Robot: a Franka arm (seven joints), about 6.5 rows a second.
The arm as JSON. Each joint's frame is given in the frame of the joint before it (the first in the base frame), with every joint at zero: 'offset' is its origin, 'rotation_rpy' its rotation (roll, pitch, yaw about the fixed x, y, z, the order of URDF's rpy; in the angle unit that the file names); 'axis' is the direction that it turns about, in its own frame. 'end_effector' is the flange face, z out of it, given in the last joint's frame.
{
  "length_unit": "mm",
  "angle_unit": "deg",
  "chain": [
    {
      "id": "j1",
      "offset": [
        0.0,
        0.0,
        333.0
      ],
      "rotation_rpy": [
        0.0,
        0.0,
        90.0
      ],
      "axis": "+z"
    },
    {
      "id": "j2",
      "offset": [
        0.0,
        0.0,
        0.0
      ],
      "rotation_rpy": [
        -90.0,
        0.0,
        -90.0
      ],
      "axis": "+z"
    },
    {
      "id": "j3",
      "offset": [
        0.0,
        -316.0,
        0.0
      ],
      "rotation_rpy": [
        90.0,
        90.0,
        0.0
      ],
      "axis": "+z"
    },
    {
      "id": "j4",
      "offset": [
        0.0,
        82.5,
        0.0
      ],
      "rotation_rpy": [
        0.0,
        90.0,
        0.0
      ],
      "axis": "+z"
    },
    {
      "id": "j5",
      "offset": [
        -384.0,
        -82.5,
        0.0
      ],
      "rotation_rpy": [
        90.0,
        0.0,
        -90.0
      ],
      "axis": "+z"
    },
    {
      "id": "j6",
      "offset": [
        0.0,
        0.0,
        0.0
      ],
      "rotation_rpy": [
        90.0,
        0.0,
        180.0
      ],
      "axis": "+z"
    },
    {
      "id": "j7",
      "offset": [
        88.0,
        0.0,
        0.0
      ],
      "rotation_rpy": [
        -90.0,
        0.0,
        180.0
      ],
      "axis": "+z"
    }
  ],
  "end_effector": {
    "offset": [
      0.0,
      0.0,
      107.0
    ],
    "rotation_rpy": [
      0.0,
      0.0,
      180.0
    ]
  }
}
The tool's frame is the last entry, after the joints.
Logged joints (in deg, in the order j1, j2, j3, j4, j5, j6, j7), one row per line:
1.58, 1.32, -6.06, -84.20, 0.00, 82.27, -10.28
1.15, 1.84, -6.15, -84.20, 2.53, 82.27, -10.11
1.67, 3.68, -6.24, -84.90, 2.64, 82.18, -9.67
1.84, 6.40, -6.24, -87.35, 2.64, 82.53, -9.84
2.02, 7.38, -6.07, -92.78, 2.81, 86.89, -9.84
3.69, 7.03, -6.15, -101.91, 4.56, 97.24, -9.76
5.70, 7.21, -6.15, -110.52, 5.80, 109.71, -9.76
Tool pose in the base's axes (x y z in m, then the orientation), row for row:
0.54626, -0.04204, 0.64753, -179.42, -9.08, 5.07
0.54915, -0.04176, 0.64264, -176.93, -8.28, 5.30
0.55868, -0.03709, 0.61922, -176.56, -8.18, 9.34
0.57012, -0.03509, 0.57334, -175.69, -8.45, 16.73
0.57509, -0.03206, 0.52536, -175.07, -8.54, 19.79
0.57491, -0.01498, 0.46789, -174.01, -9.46, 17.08
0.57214, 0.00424, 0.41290, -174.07, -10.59, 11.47
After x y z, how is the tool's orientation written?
As a rotation vector, in degrees.
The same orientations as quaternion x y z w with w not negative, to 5 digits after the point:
-0.99832, -0.05052, 0.02821, 0.00243
-0.99816, -0.04671, 0.02990, 0.02441
-0.99719, -0.04620, 0.05275, 0.02621
-0.99394, -0.04780, 0.09465, 0.02891
-0.99201, -0.04839, 0.11214, 0.03148
-0.99286, -0.05398, 0.09745, 0.04273
-0.99496, -0.06053, 0.06556, 0.04564

